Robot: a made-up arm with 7 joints. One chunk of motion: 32 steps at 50 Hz.
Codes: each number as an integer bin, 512 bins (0 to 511) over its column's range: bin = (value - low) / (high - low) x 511, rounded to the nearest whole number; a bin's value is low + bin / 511 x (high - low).
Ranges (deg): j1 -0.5..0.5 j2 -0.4..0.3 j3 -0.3..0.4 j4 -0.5..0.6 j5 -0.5..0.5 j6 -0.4..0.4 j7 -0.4..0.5
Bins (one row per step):
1: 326 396 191 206 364 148 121
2: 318 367 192 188 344 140 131
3: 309 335 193 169 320 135 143
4: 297 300 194 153 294 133 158
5: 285 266 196 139 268 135 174
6: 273 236 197 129 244 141 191
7: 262 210 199 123 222 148 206
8: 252 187 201 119 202 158 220
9: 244 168 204 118 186 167 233
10: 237 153 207 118 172 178 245
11: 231 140 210 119 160 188 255
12: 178 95 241 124 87 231 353
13: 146 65 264 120 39 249 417
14: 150 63 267 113 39 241 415
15: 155 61 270 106 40 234 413
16: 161 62 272 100 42 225 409
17: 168 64 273 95 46 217 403
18: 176 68 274 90 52 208 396
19: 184 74 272 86 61 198 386
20: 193 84 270 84 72 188 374
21: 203 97 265 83 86 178 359
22: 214 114 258 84 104 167 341
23: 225 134 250 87 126 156 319
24: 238 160 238 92 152 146 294
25: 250 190 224 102 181 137 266
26: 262 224 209 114 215 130 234
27: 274 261 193 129 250 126 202
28: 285 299 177 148 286 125 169
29: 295 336 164 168 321 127 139
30: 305 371 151 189 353 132 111
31: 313 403 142 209 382 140 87
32: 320 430 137 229 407 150 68
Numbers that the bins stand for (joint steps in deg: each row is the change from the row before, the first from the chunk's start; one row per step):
1: 0.138 0.142 -0.038 -0.057 0.212 -0.168 -0.187
2: 0.122 0.103 -0.037 -0.095 0.173 -0.181 -0.169
3: 0.105 0.059 -0.036 -0.136 0.126 -0.189 -0.148
4: 0.081 0.011 -0.034 -0.171 0.075 -0.192 -0.122
5: 0.058 -0.036 -0.032 -0.201 0.024 -0.189 -0.094
6: 0.034 -0.077 -0.030 -0.222 -0.023 -0.179 -0.064
7: 0.013 -0.112 -0.027 -0.235 -0.066 -0.168 -0.037
8: -0.007 -0.144 -0.025 -0.244 -0.105 -0.153 -0.013
9: -0.023 -0.170 -0.021 -0.246 -0.136 -0.139 0.010
10: -0.036 -0.190 -0.016 -0.246 -0.163 -0.121 0.032
11: -0.048 -0.208 -0.012 -0.244 -0.187 -0.106 0.049
12: -0.152 -0.270 0.030 -0.233 -0.330 -0.038 0.222
13: -0.214 -0.311 0.062 -0.242 -0.424 -0.010 0.334
14: -0.206 -0.314 0.066 -0.257 -0.424 -0.023 0.331
15: -0.197 -0.316 0.070 -0.272 -0.422 -0.034 0.327
16: -0.185 -0.315 0.073 -0.285 -0.418 -0.048 0.320
17: -0.171 -0.312 0.074 -0.295 -0.410 -0.060 0.310
18: -0.156 -0.307 0.075 -0.306 -0.398 -0.074 0.297
19: -0.140 -0.299 0.073 -0.315 -0.381 -0.090 0.280
20: -0.122 -0.285 0.070 -0.319 -0.359 -0.106 0.259
21: -0.103 -0.267 0.063 -0.321 -0.332 -0.121 0.232
22: -0.081 -0.244 0.053 -0.319 -0.296 -0.139 0.201
23: -0.060 -0.216 0.042 -0.313 -0.253 -0.156 0.162
24: -0.034 -0.181 0.026 -0.302 -0.203 -0.171 0.118
25: -0.011 -0.140 0.007 -0.280 -0.146 -0.186 0.068
26: 0.013 -0.093 -0.014 -0.255 -0.079 -0.196 0.012
27: 0.036 -0.042 -0.036 -0.222 -0.011 -0.203 -0.044
28: 0.058 0.010 -0.058 -0.181 0.060 -0.204 -0.102
29: 0.077 0.060 -0.075 -0.138 0.128 -0.201 -0.155
30: 0.097 0.108 -0.093 -0.093 0.191 -0.193 -0.205
31: 0.113 0.152 -0.105 -0.050 0.248 -0.181 -0.247
32: 0.126 0.189 -0.112 -0.007 0.296 -0.165 -0.280

